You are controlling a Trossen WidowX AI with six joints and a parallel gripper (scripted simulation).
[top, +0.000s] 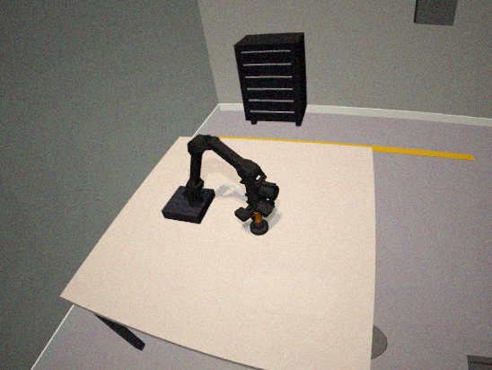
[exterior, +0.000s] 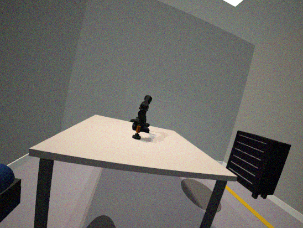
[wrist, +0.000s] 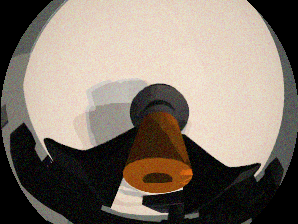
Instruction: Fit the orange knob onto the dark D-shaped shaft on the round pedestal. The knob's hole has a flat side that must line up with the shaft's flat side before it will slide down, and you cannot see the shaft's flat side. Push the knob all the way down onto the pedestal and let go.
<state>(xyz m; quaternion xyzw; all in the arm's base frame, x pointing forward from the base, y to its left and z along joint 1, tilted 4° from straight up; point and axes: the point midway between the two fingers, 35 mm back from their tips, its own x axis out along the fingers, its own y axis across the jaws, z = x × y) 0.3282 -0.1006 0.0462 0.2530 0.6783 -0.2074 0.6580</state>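
My gripper tip is 2 cm below the orange knob. Round my gripper tip: round pedestal 4 cm below.
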